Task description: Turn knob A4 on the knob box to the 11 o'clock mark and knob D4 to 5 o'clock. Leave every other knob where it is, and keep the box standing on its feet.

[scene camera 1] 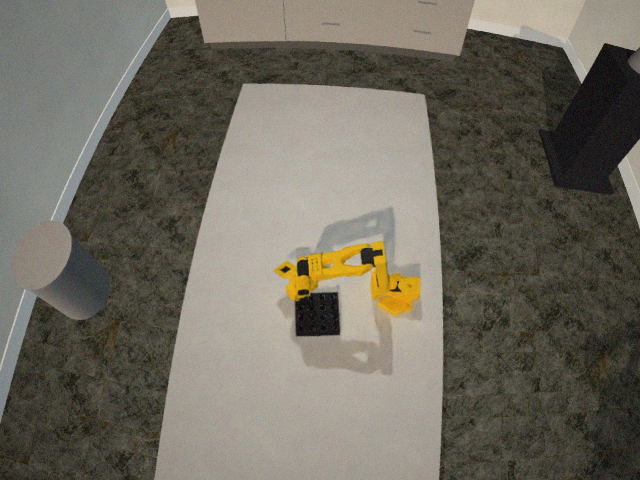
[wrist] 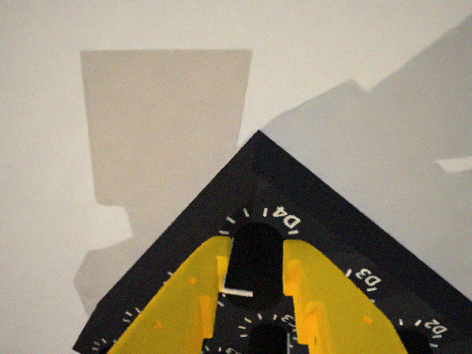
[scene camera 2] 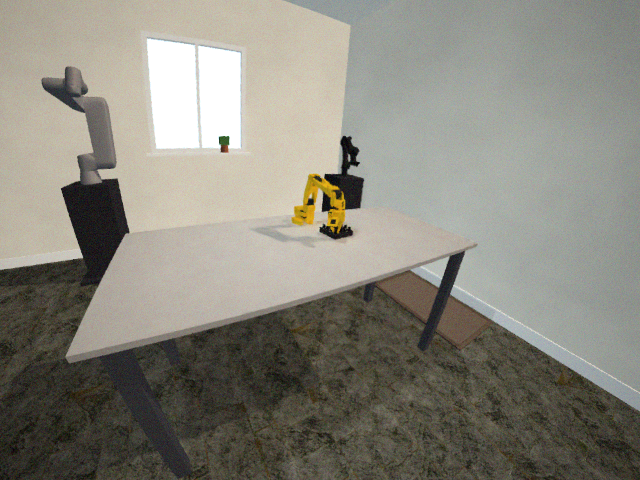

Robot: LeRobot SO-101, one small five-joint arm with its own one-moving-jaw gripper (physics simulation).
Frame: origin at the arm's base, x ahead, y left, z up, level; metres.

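Where they show: hand, tool point: [scene camera 1: 298, 298] [wrist: 230, 257] [scene camera 2: 337, 232]; arm's base, link origin: [scene camera 1: 388, 294] [scene camera 2: 304, 223].
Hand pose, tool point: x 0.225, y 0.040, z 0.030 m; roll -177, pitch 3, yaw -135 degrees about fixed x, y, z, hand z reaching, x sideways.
Note:
Things, the pixels of their top centre, and the offset from my tool point. "*": a spot on its surface instead. Level surfaces: height alone.
- black knob box, top centre: [scene camera 1: 317, 310] [scene camera 2: 336, 225] 0.049 m back, 0.030 m left, 0.010 m up
- knob D4, top centre: [wrist: 252, 293] 0.004 m back, 0.005 m right, 0.009 m up
- black knob, surface spot: [wrist: 267, 341] * 0.029 m back, 0.015 m left, 0.000 m up
- D2 label, surface spot: [wrist: 417, 341] * 0.053 m back, 0.016 m right, 0.003 m down
- table, surface height: 0.030 m down
The black knob box [scene camera 1: 316, 333] [scene camera 2: 338, 236] [wrist: 240, 175] lies level on the table, knobs up; its feet cannot be made out. My gripper [scene camera 1: 302, 293] [scene camera 2: 334, 230] [wrist: 257, 242] points down at one corner of the box and is shut on knob D4 [wrist: 256, 260], a tall black knob. One yellow jaw presses on each side of it. The white pointer line on the knob's top points left in the wrist view, while the D4 label is at its upper right. Knob A4 does not show in the wrist view and cannot be told apart in the scene views.
Another black knob [wrist: 267, 341] stands close below D4 in the wrist view, partly between the jaws. A knob near the D2 label [wrist: 417, 341] is partly hidden by the right jaw. The arm's yellow base [scene camera 1: 403, 289] stands on the table [scene camera 1: 330, 155] [scene camera 2: 217, 279], right of the box in scene camera 1.

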